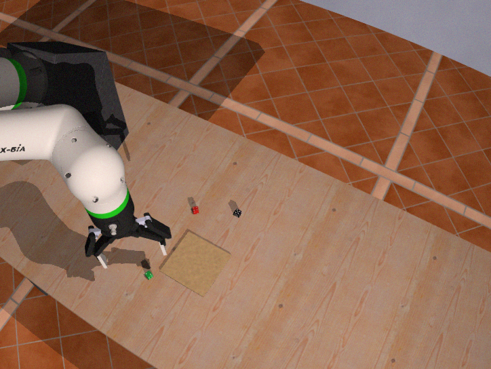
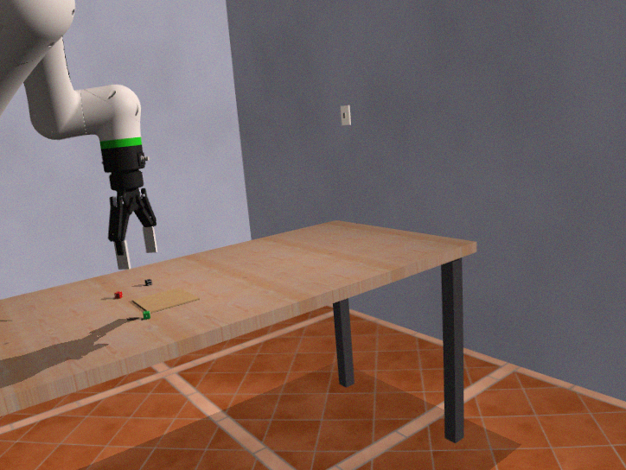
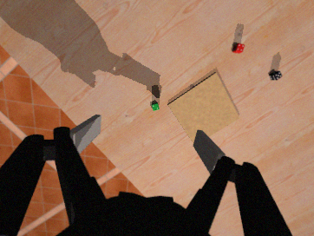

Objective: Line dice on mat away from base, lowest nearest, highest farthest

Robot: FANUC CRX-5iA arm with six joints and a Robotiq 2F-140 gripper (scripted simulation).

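Now: the green die 1 cm to the left of my hand and 15 cm below it. Round my hand: red die 1 cm ahead, 25 cm to the left, 15 cm below; tan mat 9 cm ahead, 11 cm to the left, 16 cm below; black die 12 cm ahead, 29 cm to the left, 15 cm below.
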